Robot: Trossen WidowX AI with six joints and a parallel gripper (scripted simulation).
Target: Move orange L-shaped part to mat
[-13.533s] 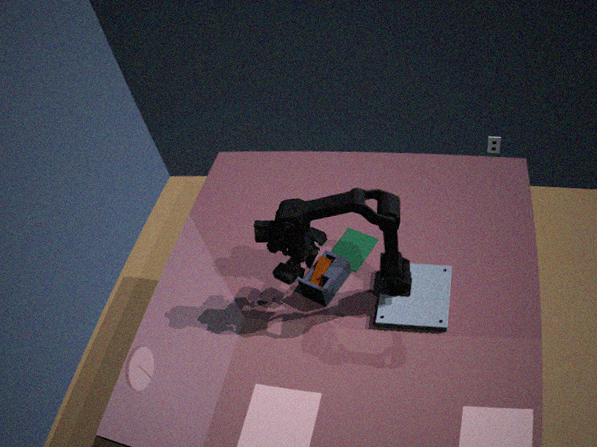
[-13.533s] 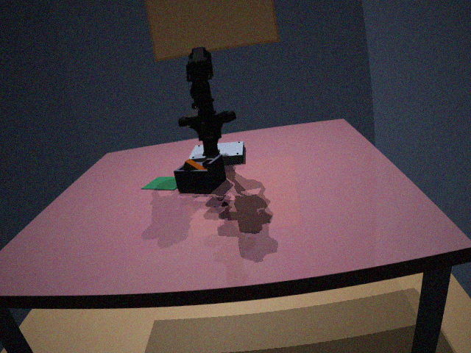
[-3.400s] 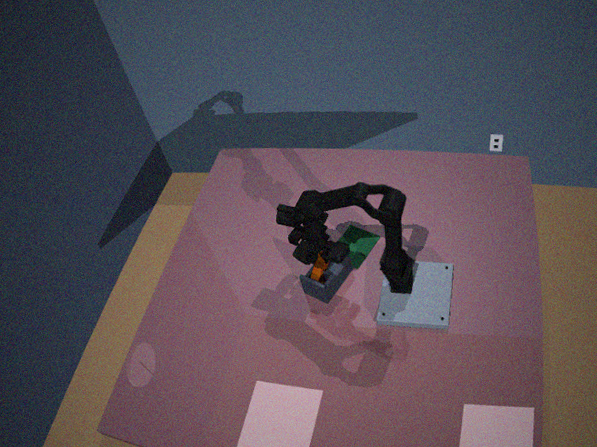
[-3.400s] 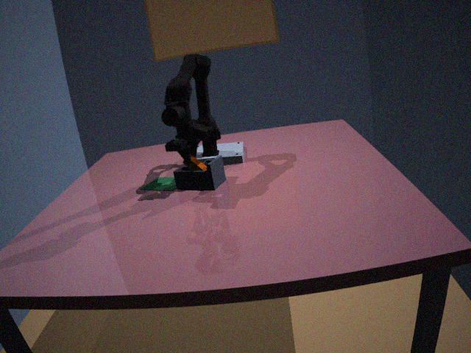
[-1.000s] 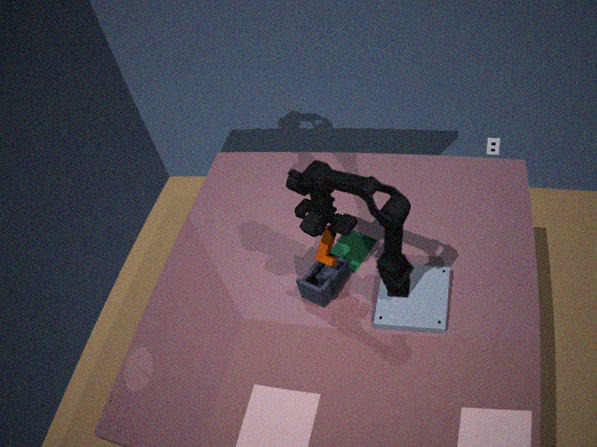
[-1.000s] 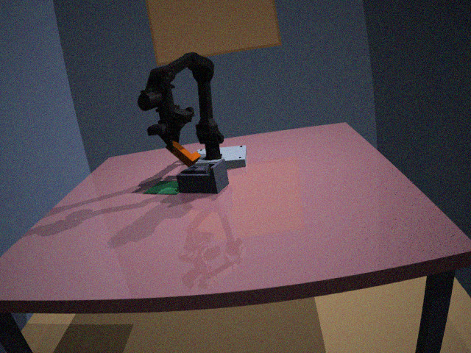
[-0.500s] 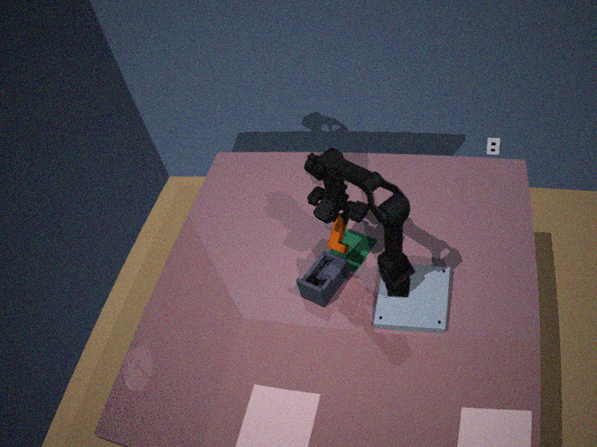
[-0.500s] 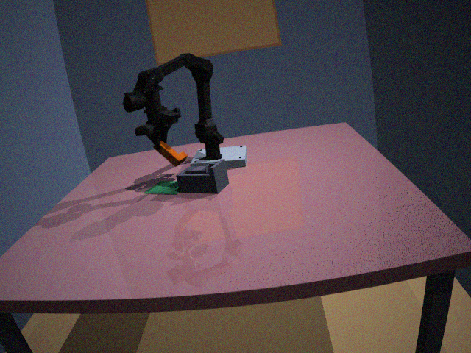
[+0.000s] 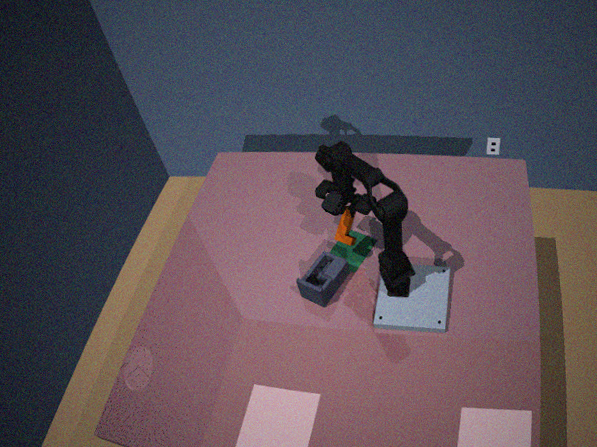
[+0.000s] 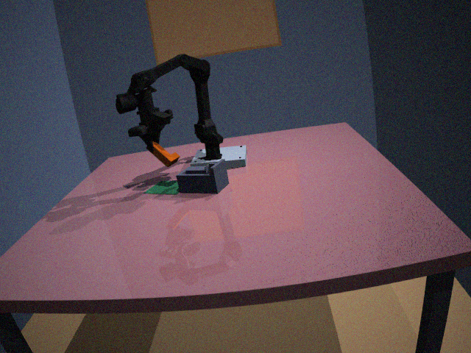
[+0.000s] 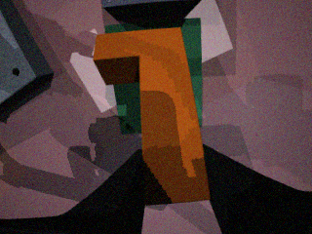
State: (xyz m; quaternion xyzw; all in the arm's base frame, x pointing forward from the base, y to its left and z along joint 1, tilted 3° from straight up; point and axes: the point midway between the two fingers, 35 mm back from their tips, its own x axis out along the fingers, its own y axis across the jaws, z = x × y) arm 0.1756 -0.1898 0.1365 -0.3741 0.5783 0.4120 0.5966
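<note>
The green mat is 170 mm below my gripper tip, 20 mm to the left of it and 10 mm ahead of it. From my gripper tip the other things lie so: orange L-shaped part: 40 mm to the left, 30 mm below.
</note>
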